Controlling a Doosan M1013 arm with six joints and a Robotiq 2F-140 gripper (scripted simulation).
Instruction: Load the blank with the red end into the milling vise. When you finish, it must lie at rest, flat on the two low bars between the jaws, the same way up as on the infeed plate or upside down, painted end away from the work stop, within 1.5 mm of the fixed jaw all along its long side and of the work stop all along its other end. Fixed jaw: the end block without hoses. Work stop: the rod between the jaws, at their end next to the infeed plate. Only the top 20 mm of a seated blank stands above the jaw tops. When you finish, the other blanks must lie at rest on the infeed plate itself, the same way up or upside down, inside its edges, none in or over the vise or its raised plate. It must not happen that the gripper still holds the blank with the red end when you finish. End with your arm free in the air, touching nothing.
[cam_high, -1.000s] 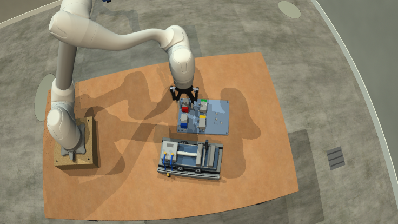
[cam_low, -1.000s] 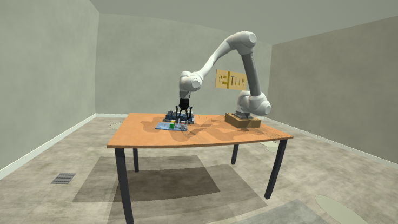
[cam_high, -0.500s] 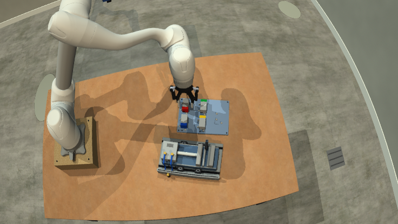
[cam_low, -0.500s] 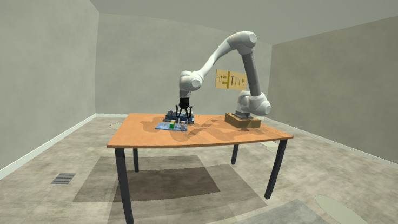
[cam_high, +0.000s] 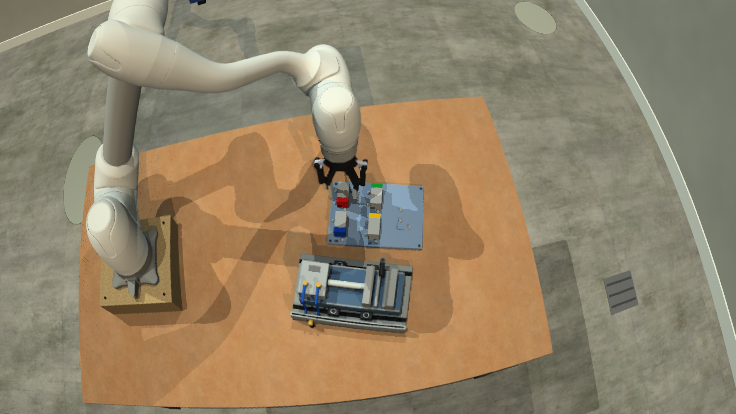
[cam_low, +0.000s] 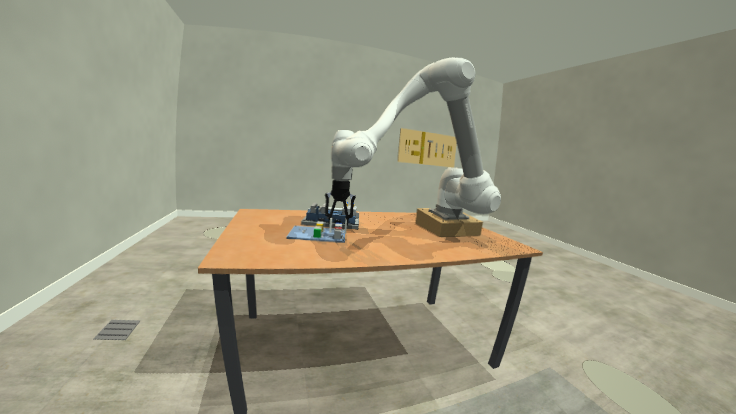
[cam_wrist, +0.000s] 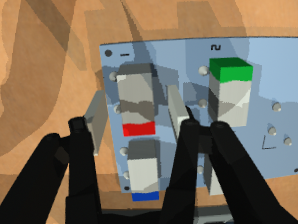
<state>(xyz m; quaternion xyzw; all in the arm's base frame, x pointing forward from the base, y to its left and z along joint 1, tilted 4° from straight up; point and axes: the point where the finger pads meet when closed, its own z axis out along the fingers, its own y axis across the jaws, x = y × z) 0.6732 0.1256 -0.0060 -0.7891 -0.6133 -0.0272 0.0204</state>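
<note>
Now: the red-ended blank 30 mm below my hand. Round my hand: green-ended blank 90 mm ahead, 30 mm below, 20 mm to the right; then blue-ended blank 90 mm to the right, 30 mm below, 20 mm behind; then infeed plate 80 mm ahead, 70 mm to the right, 60 mm below.
</note>
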